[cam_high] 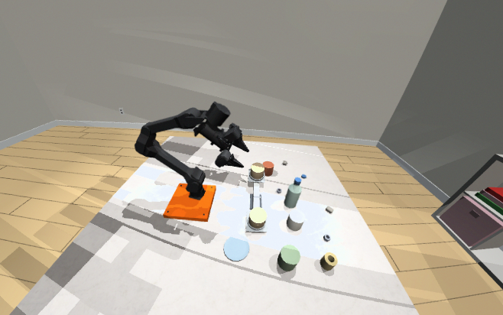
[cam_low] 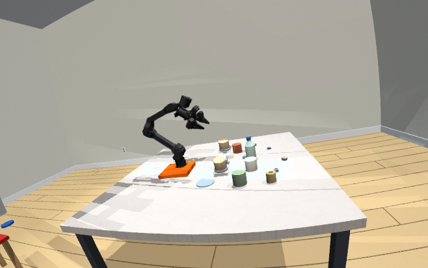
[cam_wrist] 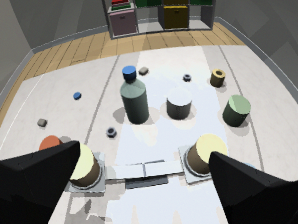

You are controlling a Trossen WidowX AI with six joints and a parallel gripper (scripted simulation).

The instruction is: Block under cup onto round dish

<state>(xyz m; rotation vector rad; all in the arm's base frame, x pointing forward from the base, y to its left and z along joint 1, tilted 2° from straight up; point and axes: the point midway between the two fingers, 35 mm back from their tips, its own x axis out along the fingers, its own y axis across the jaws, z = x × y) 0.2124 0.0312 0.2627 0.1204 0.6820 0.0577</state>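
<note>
The cup is 210 mm below my gripper tip, 120 mm to the right of it and 90 mm ahead of it. The rest, counted from my gripper tip: white cylinder (260 mm ahead, 240 mm below, 40 mm to the right); light blue round dish (270 mm below, 220 mm to the right, 30 mm ahead); bottle (230 mm ahead, 160 mm below, 60 mm to the left).
</note>
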